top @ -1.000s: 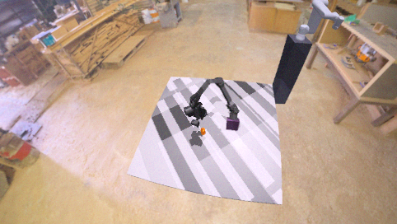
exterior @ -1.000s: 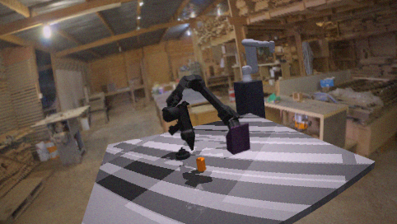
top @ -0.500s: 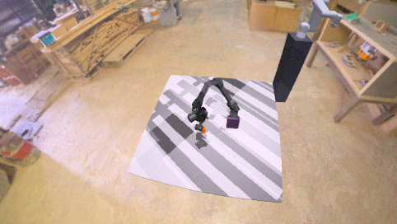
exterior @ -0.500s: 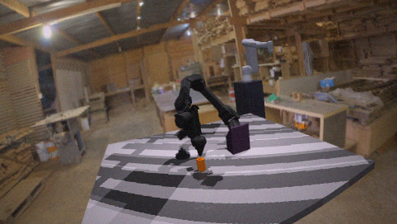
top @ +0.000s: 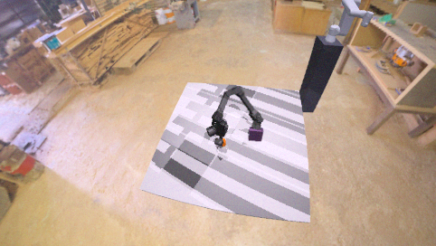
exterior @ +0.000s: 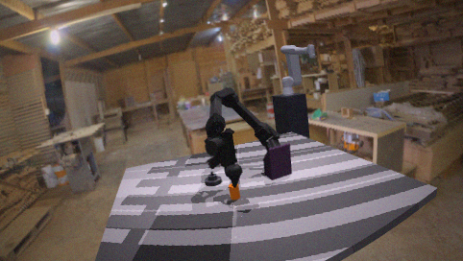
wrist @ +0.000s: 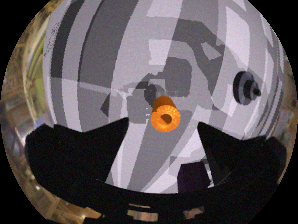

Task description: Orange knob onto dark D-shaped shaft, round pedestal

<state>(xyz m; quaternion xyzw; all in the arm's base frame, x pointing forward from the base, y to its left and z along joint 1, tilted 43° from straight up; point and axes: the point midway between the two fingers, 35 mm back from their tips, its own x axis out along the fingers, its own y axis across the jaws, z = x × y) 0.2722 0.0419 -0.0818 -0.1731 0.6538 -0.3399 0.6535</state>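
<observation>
Right now my gripper tip is 40 mm above the orange knob. Also, from my gripper tip: dark round pedestal 20 mm ahead, 220 mm to the right, 40 mm below.
</observation>
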